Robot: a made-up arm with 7 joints.
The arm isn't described. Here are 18 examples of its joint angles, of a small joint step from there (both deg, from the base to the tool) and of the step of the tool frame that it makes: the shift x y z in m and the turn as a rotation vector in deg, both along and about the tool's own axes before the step.
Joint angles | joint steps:
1: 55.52 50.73 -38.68 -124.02 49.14 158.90 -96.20 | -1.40 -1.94 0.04 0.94 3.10 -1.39 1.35
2: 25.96 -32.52 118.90 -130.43 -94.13 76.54 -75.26 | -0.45 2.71 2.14 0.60 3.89 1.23 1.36
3: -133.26 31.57 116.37 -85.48 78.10 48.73 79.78 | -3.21 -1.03 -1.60 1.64 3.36 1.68 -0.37
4: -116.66 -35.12 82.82 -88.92 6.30 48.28 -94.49 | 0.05 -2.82 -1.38 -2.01 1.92 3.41 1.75
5: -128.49 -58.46 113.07 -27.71 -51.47 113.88 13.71 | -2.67 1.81 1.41 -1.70 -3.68 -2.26 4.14
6: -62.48 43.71 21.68 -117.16 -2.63 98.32 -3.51 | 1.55 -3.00 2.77 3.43 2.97 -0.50 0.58
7: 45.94 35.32 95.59 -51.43 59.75 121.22 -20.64 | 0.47 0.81 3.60 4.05 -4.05 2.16 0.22
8: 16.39 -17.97 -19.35 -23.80 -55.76 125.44 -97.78 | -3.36 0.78 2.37 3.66 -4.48 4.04 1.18
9: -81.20 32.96 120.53 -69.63 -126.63 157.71 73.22 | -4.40 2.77 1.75 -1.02 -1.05 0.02 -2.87
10: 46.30 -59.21 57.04 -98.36 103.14 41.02 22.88 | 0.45 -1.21 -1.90 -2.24 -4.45 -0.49 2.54
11: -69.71 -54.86 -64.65 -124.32 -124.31 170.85 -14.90 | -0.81 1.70 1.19 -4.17 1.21 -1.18 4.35
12: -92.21 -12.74 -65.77 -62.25 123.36 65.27 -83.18 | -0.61 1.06 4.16 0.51 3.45 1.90 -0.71
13: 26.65 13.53 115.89 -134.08 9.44 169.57 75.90 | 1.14 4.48 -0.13 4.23 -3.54 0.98 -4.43
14: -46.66 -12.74 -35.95 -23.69 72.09 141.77 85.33 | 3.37 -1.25 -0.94 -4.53 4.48 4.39 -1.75
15: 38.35 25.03 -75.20 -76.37 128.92 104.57 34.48 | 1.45 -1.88 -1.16 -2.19 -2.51 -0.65 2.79
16: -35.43 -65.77 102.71 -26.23 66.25 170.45 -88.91 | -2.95 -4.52 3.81 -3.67 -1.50 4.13 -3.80
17: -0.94 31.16 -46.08 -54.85 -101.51 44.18 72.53 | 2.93 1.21 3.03 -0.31 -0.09 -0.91 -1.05
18: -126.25 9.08 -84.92 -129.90 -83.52 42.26 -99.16 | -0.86 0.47 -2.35 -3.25 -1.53 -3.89 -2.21
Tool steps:
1: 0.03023 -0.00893 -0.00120 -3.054 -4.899 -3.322
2: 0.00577 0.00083 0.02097 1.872 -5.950 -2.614
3: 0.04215 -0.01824 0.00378 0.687 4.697 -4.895
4: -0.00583 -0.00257 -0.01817 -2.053 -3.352 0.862
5: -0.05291 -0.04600 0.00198 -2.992 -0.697 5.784
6: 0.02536 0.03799 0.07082 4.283 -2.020 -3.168
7: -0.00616 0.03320 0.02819 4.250 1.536 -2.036
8: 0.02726 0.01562 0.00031 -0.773 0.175 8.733
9: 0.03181 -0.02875 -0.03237 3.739 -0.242 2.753
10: 0.01181 -0.00761 -0.01310 -3.883 -6.257 -1.308
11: -0.01664 0.03062 -0.01877 -2.922 -0.367 -3.855
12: -0.00938 -0.04064 0.00140 2.017 -0.938 -4.301
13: 0.02717 0.05092 0.01512 1.614 9.212 -2.808
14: -0.01134 0.03853 -0.02766 -6.764 -0.937 -2.669
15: 0.01424 0.01050 0.00956 -2.139 -2.738 -0.450
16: -0.05623 -0.00495 0.10147 -0.118 6.851 1.805
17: 0.06890 -0.00257 -0.03478 -0.698 4.079 -3.075
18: -0.01294 -0.01758 -0.03995 0.665 7.594 -3.780
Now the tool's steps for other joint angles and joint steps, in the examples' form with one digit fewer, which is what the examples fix.
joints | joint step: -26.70 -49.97 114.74 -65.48 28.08 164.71 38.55 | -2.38 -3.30 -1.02 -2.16 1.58 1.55 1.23
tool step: -0.0165 -0.0684 -0.0182 1.31 -3.70 2.57
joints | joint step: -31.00 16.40 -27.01 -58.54 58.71 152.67 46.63 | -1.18 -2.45 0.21 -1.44 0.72 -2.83 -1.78
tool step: 0.0070 0.0331 0.0015 -0.03 0.50 1.28
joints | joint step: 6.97 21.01 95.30 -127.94 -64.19 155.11 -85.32 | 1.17 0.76 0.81 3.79 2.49 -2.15 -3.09
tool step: 0.0308 -0.0163 0.0026 0.25 -0.09 1.61
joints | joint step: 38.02 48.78 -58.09 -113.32 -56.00 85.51 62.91 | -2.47 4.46 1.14 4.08 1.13 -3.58 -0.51
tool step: -0.0153 0.0330 0.0162 0.74 -2.66 3.98
